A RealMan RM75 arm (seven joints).
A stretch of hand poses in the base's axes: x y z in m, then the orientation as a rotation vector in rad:
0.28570 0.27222 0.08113 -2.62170 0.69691 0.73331
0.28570 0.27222 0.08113 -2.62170 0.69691 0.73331
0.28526 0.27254 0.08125 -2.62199 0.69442 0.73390
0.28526 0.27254 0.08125 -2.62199 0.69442 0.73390
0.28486 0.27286 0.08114 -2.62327 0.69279 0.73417
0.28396 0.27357 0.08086 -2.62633 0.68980 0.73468
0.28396 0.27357 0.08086 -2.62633 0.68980 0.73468
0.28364 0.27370 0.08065 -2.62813 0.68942 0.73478
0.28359 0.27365 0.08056 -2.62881 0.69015 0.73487
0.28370 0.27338 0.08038 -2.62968 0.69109 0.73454
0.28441 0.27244 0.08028 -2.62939 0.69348 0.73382
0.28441 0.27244 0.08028 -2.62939 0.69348 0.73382
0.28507 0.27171 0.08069 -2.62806 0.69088 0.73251
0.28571 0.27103 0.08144 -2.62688 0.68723 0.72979
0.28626 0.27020 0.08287 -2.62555 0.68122 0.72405
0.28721 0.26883 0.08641 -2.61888 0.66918 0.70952
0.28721 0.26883 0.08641 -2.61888 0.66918 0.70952
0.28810 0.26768 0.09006 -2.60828 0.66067 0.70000
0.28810 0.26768 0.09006 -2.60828 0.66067 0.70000
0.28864 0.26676 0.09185 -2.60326 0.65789 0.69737
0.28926 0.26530 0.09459 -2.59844 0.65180 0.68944
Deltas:
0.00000 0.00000 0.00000 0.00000 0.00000 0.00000
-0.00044 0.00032 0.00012 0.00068 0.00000 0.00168
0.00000 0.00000 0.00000 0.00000 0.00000 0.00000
-0.00040 0.00032 -0.00011 -0.00052 -0.00006 0.00150
-0.00090 0.00071 -0.00028 -0.00159 -0.00008 0.00303
0.00000 0.00000 0.00000 0.00000 0.00000 0.00000
-0.00032 0.00013 -0.00021 -0.00145 0.00005 0.00094
-0.00005 -0.00005 -0.00009 -0.00089 0.00020 -0.00015
0.00011 -0.00027 -0.00018 -0.00112 -0.00006 -0.00028
0.00071 -0.00094 -0.00010 -0.00063 -0.00011 -0.00164
0.00000 0.00000 0.00000 0.00000 0.00000 0.00000
0.00066 -0.00073 0.00041 0.00224 -0.00139 0.00079
0.00064 -0.00068 0.00075 0.00257 -0.00255 0.00123
0.00055 -0.00083 0.00143 0.00373 -0.00508 0.00204
0.00095 -0.00137 0.00354 0.01111 -0.01242 0.00207
0.00000 0.00000 0.00000 0.00000 0.00000 0.00000
0.00089 -0.00115 0.00365 0.01304 -0.00840 -0.00058
0.00000 0.00000 0.00000 0.00000 0.00000 0.00000
0.00054 -0.00092 0.00179 0.00563 -0.00244 -0.00067
0.00062 -0.00146 0.00274 0.00687 -0.00678 0.00042

